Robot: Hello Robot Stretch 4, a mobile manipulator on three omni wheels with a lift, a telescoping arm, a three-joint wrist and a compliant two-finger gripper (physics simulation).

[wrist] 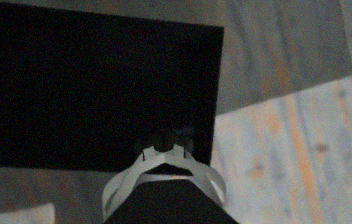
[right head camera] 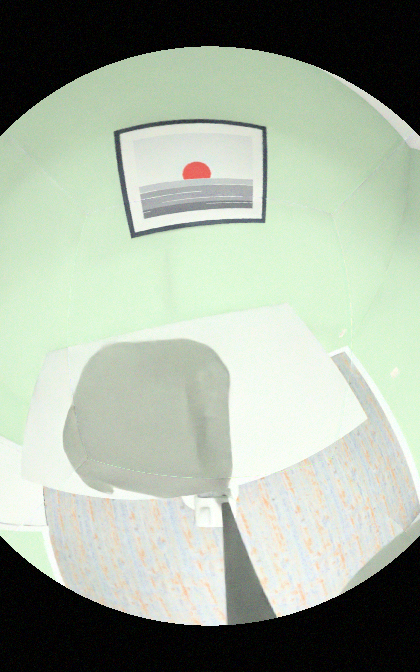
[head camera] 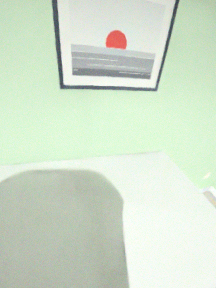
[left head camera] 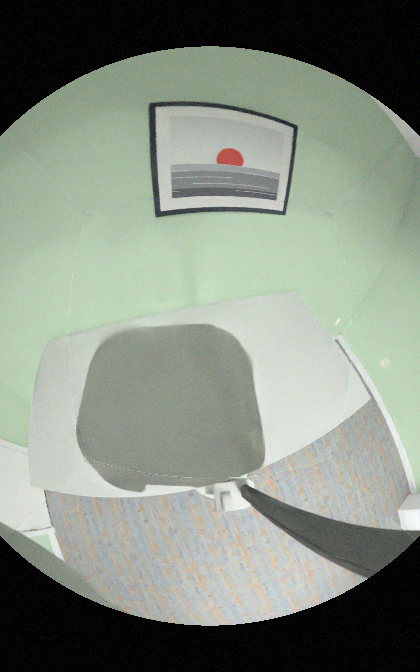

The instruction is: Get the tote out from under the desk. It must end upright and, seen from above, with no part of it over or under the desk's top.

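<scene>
The tote is a black rectangle seen from above in the wrist view, filling the upper left, its right edge near mid-frame. It is too dark to make out its inside. My gripper is shut; its dark fingertips reach past the tote's near edge, close to its near right corner. Whether they are above the tote or inside it I cannot tell. The desk's white top lies ahead in the head views. The tote does not show there, and the gripper's fingers are hidden.
The dark arm reaches to the desk's front edge, with the white wrist part there. A large grey shadow falls on the desk. A white box-like object shows at the right. The green wall stands behind the desk.
</scene>
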